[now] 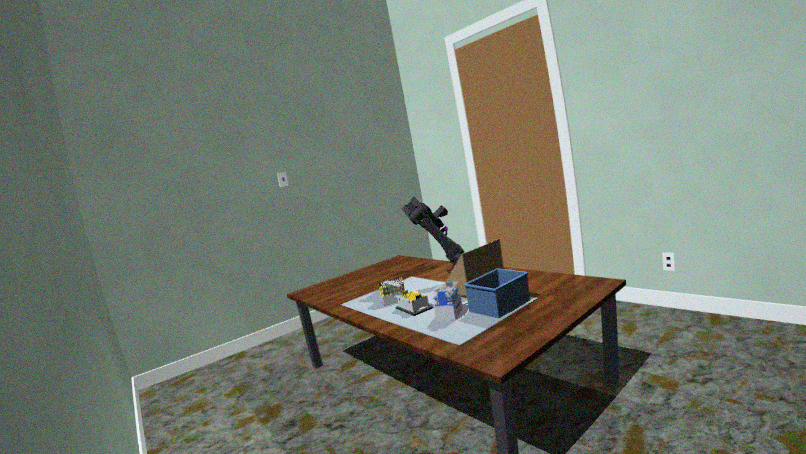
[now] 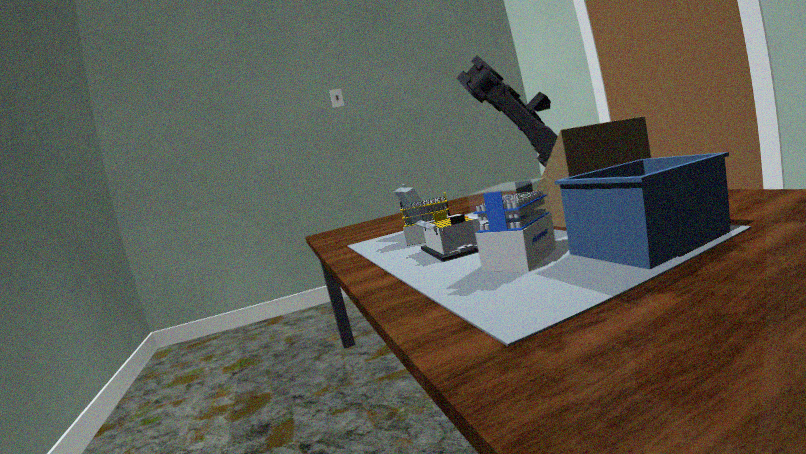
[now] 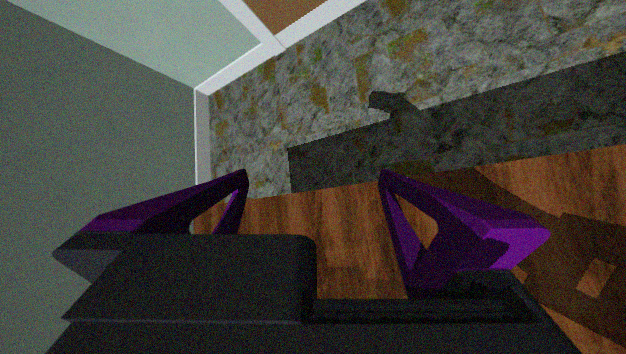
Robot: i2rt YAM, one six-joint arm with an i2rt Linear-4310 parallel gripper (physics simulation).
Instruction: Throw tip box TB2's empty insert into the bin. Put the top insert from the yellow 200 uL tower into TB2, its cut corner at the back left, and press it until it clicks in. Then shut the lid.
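My gripper (image 3: pixel 313 176) is open and empty, its purple fingers wide apart, with bare table and floor beyond them. The arm holds it high behind the mat, away from the boxes. The yellow tower (image 1: pixel 390 289) (image 2: pixel 424 215), with stacked yellow inserts, stands at the mat's far left. A low white box with a yellow insert (image 1: pixel 413 303) (image 2: pixel 450 239), apparently TB2, sits on a dark base beside it. Its label and the insert's cut corner are too small to tell. The blue bin (image 1: pixel 483 297) (image 2: pixel 606 225) stands at the right; its inside bottom is hidden.
A white box with blue tip inserts (image 1: pixel 448 307) (image 2: pixel 501 250) stands between the low box and the bin. A brown upright panel (image 1: pixel 483 261) (image 2: pixel 606 147) stands behind the bin. The pale mat (image 1: pixel 459 335) (image 2: pixel 501 327) lies on the wooden table (image 1: pixel 569 293) (image 2: pixel 648 366).
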